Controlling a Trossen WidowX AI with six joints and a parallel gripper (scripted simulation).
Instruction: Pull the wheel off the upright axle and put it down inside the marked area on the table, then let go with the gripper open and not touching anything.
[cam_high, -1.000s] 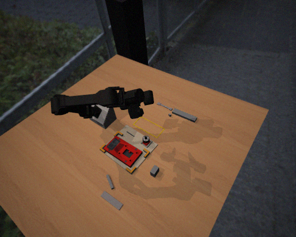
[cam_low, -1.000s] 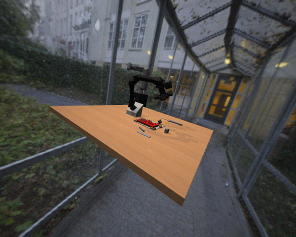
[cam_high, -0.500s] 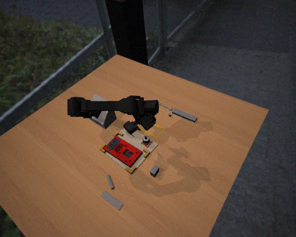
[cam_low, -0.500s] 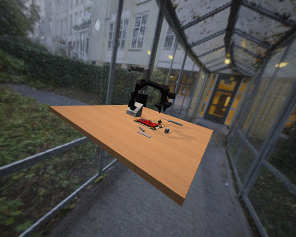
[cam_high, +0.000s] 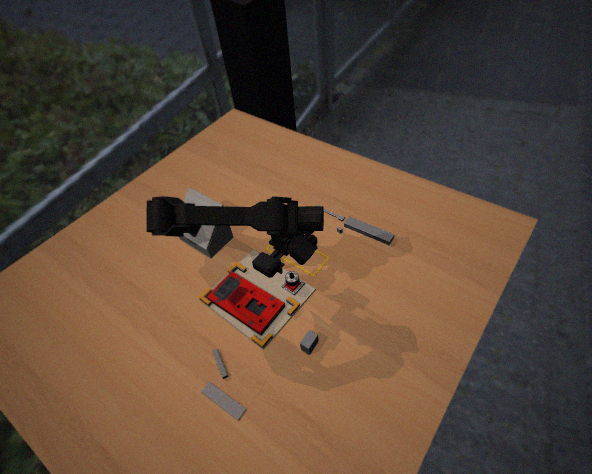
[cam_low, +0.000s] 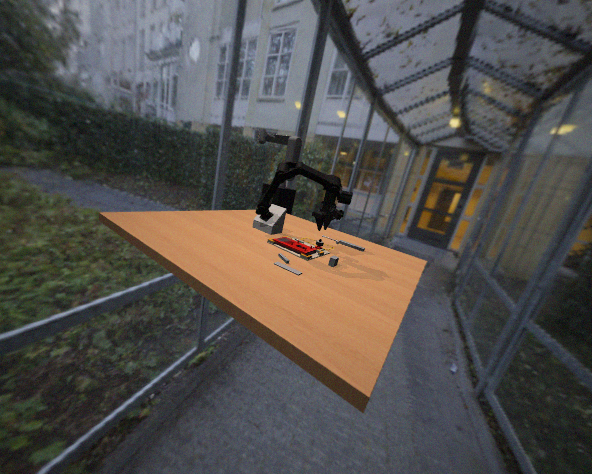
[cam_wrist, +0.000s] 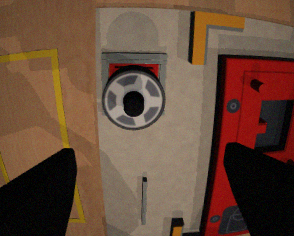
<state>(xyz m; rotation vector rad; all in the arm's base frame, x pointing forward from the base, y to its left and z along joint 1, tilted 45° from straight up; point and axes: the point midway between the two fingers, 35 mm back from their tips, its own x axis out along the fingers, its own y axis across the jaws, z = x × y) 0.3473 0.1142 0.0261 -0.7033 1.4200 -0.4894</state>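
My gripper tip is now 10 mm to the right of the wheel and 70 mm above it. Round my gripper tip: black axle: 10 mm to the left, 80 mm below.
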